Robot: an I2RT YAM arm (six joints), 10 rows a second.
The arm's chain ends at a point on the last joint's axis. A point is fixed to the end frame.
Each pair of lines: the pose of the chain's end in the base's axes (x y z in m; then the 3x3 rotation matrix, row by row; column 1 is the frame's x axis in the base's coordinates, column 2 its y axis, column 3 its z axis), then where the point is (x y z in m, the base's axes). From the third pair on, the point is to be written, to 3 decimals.
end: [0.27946, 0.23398, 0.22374], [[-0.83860, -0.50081, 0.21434], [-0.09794, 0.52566, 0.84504], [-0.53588, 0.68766, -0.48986]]
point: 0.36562 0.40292 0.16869
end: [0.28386, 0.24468, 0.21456], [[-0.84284, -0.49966, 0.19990], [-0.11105, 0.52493, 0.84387], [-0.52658, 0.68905, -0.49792]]
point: 0.36756 0.41418 0.15745
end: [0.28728, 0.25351, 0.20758], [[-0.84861, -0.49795, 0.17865], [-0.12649, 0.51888, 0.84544], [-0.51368, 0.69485, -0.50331]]
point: 0.367 0.424 0.149
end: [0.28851, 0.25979, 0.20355], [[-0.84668, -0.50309, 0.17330], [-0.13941, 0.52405, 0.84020], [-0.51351, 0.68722, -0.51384]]
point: 0.367 0.430 0.143
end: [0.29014, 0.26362, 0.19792], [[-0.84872, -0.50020, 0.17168], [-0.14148, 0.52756, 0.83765], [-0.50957, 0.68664, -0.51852]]
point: 0.369 0.434 0.136
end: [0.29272, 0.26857, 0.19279], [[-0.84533, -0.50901, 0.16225], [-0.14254, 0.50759, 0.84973], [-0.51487, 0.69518, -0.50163]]
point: 0.369 0.441 0.134
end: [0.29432, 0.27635, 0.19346], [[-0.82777, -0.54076, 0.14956], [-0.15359, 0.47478, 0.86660], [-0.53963, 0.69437, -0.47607]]
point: 0.367 0.452 0.141
